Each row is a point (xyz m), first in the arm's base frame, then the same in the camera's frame.
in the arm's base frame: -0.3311 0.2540 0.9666
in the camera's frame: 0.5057 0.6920 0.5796
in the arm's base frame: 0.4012 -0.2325 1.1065
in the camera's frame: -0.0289 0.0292 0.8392
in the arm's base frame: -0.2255 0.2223 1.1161
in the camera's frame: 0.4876 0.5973 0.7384
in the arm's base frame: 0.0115 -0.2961 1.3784
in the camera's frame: -0.0036 0.4348 1.0935
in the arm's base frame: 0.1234 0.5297 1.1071
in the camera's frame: 0.7489 0.2143 0.7020
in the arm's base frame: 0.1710 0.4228 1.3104
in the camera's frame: 0.6723 0.1884 0.9222
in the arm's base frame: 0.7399 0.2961 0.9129
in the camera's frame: 0.4200 -0.3777 0.5852
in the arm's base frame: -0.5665 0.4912 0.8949
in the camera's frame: 0.7523 0.8944 0.4570
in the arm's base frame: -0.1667 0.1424 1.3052
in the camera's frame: 0.4339 0.5565 0.9410
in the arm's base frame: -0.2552 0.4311 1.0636
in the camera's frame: 0.6869 0.5998 0.6518
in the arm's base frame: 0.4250 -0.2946 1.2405
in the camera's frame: -0.0704 0.0186 0.9826
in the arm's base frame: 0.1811 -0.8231 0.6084
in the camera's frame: -0.6655 0.2966 0.4286
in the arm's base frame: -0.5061 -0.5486 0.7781
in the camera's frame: -0.2927 0.9529 0.5105
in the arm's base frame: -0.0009 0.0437 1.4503
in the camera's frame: 0.3427 0.4098 1.1098
